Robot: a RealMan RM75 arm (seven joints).
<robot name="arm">
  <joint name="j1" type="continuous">
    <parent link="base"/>
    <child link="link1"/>
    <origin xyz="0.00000 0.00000 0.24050" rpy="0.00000 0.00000 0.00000"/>
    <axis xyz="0 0 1"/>
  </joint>
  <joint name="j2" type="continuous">
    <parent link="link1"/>
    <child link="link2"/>
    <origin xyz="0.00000 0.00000 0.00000" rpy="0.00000 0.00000 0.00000"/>
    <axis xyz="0 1 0"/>
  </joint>
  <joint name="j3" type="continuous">
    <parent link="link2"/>
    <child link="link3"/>
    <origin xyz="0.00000 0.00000 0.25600" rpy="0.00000 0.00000 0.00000"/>
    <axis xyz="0 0 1"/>
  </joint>
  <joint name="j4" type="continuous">
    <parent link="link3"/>
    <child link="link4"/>
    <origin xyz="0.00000 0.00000 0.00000" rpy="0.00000 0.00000 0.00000"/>
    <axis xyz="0 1 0"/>
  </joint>
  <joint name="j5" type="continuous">
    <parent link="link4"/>
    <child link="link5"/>
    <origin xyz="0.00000 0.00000 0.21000" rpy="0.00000 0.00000 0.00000"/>
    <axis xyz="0 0 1"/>
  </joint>
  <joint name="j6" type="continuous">
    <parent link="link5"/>
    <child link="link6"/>
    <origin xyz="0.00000 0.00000 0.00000" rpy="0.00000 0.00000 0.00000"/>
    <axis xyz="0 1 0"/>
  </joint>
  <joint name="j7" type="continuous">
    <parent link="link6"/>
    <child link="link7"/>
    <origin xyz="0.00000 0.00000 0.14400" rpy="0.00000 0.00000 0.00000"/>
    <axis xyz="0 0 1"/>
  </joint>
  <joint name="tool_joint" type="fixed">
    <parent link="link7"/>
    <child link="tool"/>
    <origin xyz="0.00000 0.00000 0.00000" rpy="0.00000 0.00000 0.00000"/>
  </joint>
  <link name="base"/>
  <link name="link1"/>
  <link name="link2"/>
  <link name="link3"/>
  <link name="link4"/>
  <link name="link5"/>
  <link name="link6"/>
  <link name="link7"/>
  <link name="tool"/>
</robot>
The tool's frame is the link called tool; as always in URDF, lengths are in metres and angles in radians. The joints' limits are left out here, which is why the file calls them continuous.
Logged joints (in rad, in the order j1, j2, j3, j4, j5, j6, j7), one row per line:
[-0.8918 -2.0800 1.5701 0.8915 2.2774 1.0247 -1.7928]
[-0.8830 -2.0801 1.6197 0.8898 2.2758 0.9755 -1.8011]
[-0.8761 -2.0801 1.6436 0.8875 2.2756 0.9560 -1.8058]
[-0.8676 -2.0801 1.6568 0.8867 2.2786 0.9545 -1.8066]
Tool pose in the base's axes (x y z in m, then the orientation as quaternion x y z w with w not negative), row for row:
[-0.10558 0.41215 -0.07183 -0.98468 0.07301 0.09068 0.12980]
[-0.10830 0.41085 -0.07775 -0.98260 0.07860 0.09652 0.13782]
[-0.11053 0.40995 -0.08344 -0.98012 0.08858 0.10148 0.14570]
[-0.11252 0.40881 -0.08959 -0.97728 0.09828 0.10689 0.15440]
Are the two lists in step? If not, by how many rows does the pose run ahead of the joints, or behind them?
The pose runs 2 rows behind the joints: the pose in row i belongs to the joints in row i - 2.
